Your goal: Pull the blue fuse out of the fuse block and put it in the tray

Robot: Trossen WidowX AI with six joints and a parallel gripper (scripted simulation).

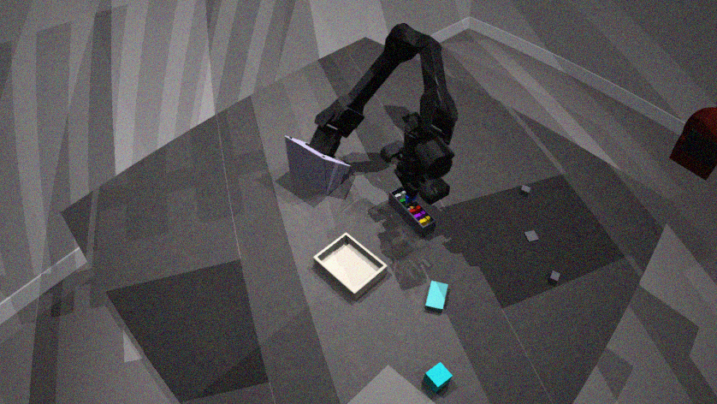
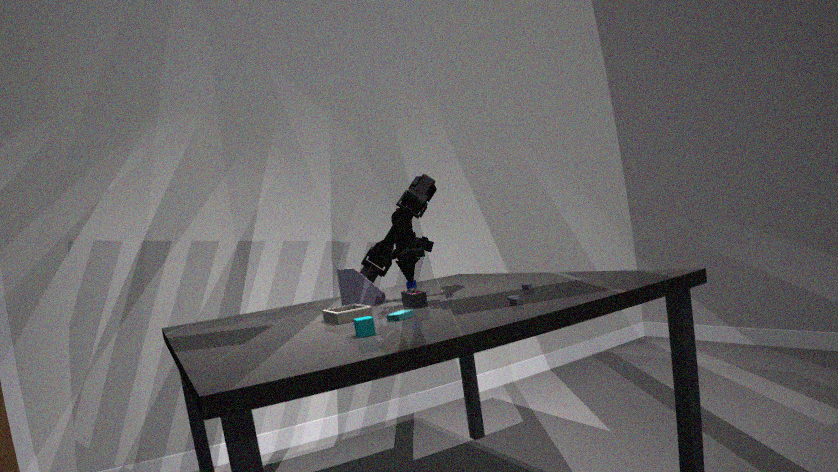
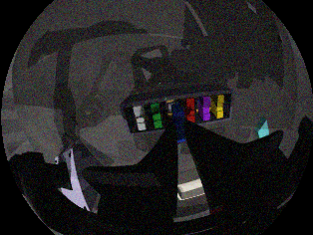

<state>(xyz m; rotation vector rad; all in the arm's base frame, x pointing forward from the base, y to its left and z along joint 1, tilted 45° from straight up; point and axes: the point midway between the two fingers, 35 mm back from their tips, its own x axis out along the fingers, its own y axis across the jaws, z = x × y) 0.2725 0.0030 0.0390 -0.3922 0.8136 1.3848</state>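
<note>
Now: gripper tip 22 cm to the left of the tray and 6 cm above it. From my gripper tip the other things lie so: blue fuse 1 cm below; then flat teal block 19 cm ahead, 15 cm to the right, 6 cm below; then teal cube 31 cm ahead, 31 cm to the right, 5 cm below.
</note>
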